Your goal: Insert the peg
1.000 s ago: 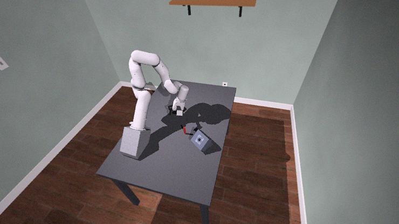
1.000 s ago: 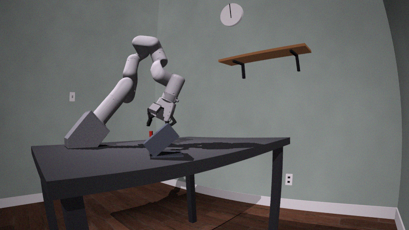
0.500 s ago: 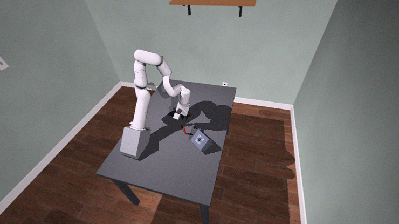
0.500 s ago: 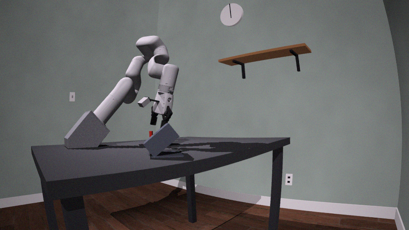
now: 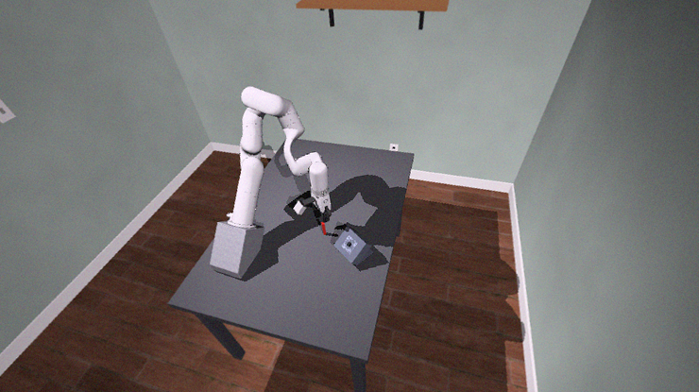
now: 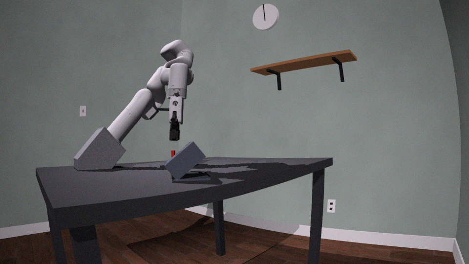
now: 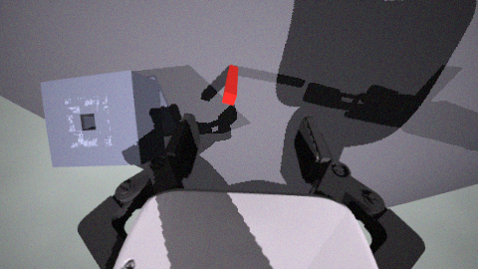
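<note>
The red peg is 9 cm below my hand, 2 cm to the right of it and 1 cm ahead of it.
</note>
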